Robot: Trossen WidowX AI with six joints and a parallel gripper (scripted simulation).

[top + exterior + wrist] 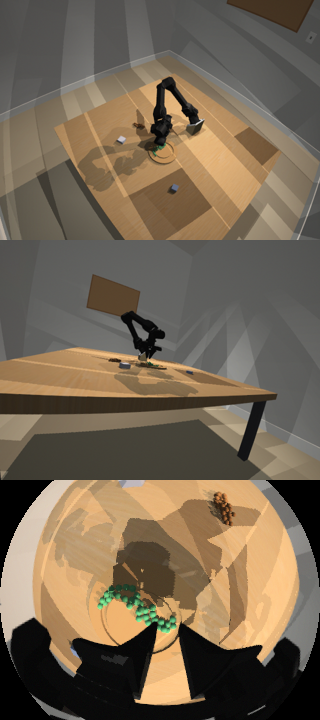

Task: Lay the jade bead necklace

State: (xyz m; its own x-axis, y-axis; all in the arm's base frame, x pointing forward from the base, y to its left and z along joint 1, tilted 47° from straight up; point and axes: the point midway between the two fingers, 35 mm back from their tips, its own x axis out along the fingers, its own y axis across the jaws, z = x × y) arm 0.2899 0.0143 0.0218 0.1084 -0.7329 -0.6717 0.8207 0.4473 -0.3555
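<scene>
The round wooden bead board is 2 cm ahead of my gripper tip, 5 cm to the left of it and 4 cm below it. Round my gripper tip: blue block: 11 cm ahead, 31 cm to the left, 4 cm below; then pale grey block: 22 cm ahead, 17 cm to the right, 4 cm below.
</scene>
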